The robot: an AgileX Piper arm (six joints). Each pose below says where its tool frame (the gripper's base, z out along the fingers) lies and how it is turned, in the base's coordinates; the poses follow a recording.
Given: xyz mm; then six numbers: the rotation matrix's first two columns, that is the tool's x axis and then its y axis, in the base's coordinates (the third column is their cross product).
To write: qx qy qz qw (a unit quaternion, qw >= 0); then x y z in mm. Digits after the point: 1 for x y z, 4 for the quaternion.
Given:
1: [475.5 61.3 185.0 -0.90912 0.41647 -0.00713 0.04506 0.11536 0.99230]
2: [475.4 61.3 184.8 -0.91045 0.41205 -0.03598 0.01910 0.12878 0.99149]
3: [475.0 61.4 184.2 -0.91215 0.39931 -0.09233 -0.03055 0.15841 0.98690]
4: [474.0 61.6 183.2 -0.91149 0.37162 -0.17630 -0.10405 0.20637 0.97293]
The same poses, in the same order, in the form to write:
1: [0.1575 0.7328 0.6462 0.1437 475.5 61.3 185.0]
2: [0.1465 0.7356 0.6435 0.1527 475.4 61.3 184.8]
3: [0.1242 0.7421 0.6367 0.1688 475.0 61.4 184.2]
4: [0.0889 0.7529 0.6236 0.1907 474.0 61.6 183.2]
